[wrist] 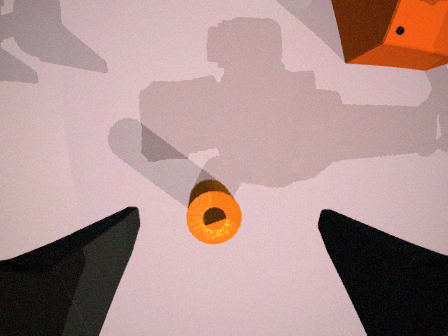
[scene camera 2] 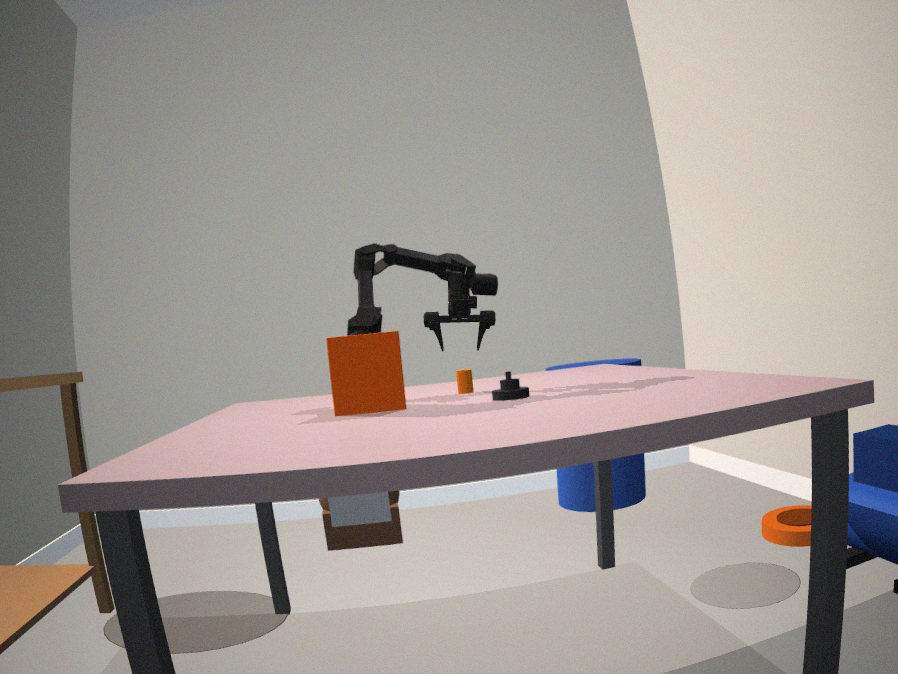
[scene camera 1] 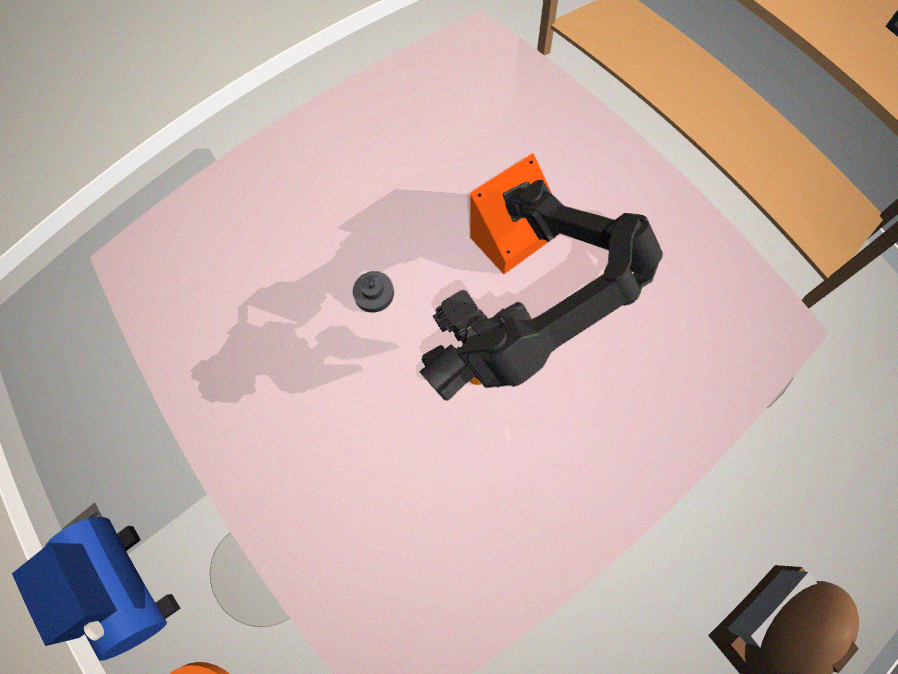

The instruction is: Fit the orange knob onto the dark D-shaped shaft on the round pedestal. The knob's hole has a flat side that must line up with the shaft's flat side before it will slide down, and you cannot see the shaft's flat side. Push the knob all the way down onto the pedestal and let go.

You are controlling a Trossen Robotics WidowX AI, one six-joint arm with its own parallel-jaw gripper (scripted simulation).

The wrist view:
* my gripper
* orange knob
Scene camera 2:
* my gripper
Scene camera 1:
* my gripper
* pedestal
